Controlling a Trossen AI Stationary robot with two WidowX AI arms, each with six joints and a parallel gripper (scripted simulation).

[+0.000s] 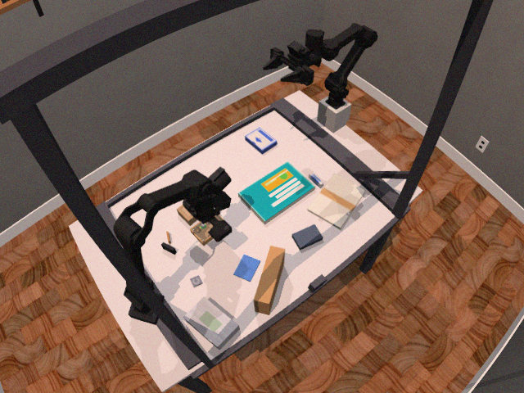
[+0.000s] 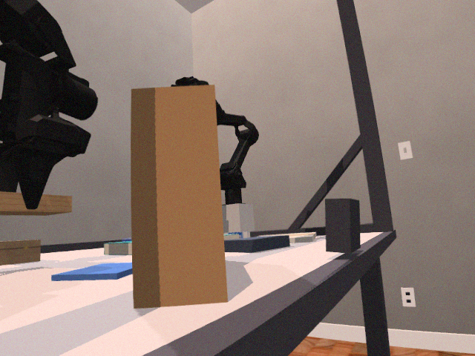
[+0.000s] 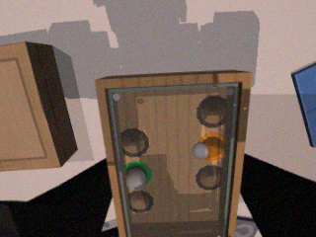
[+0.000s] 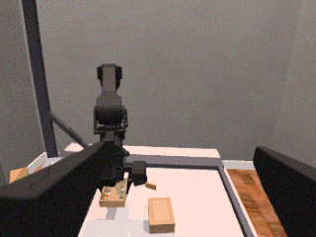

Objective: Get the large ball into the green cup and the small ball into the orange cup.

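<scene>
Now: left hand 30 mm above the covered wooden puzzle. Round my left hand: tan carton: 270 mm behind, 50 mm below, 20 mm to the left; dark box: 250 mm behind, 210 mm to the right, 100 mm below.
</scene>
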